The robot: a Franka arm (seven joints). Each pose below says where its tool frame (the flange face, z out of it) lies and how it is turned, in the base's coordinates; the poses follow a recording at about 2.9 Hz.
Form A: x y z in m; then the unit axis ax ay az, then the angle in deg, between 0 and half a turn.
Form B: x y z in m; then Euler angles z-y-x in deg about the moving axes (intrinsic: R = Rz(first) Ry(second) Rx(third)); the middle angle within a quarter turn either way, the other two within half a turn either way. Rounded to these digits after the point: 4 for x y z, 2 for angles.
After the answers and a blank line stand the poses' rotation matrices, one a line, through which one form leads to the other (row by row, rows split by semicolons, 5 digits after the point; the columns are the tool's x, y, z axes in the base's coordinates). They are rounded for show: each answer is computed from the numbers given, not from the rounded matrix.
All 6 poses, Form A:
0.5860 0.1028 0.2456 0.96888 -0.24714 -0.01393 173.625
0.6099 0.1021 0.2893 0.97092 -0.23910 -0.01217 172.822
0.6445 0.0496 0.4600 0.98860 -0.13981 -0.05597 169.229
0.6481 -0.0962 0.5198 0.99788 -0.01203 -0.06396 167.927
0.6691 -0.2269 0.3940 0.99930 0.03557 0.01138 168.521
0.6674 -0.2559 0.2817 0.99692 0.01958 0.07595 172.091
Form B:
0.5860 0.1028 0.2456 -28.62 -0.03 173.43
0.6099 0.1021 0.2893 -27.65 -0.36 172.70
0.6445 0.0496 0.4600 -16.59 4.79 168.41
0.6481 -0.0962 0.5198 -2.14 7.11 167.77
0.6691 -0.2269 0.3940 4.17 -0.88 168.48
0.6674 -0.2559 0.2817 2.86 -8.51 171.85

0.87783 -0.47587 -0.05435; -0.47896 -0.87204 -0.10072; 0.00053 0.11444 -0.99343
0.88582 -0.46095 -0.05342; -0.46399 -0.87827 -0.11552; 0.00634 0.12712 -0.99187
0.95504 -0.26353 -0.13582; -0.28445 -0.94363 -0.16924; -0.08356 0.20027 -0.97617
0.99162 -0.01037 -0.12875; -0.03712 -0.97760 -0.20719; -0.12372 0.21024 -0.96979
0.99724 0.06811 0.02960; 0.07264 -0.97749 -0.19807; 0.01544 0.19967 -0.97974
0.98775 0.02840 0.15341; 0.04930 -0.98972 -0.13422; 0.14802 0.14014 -0.97901

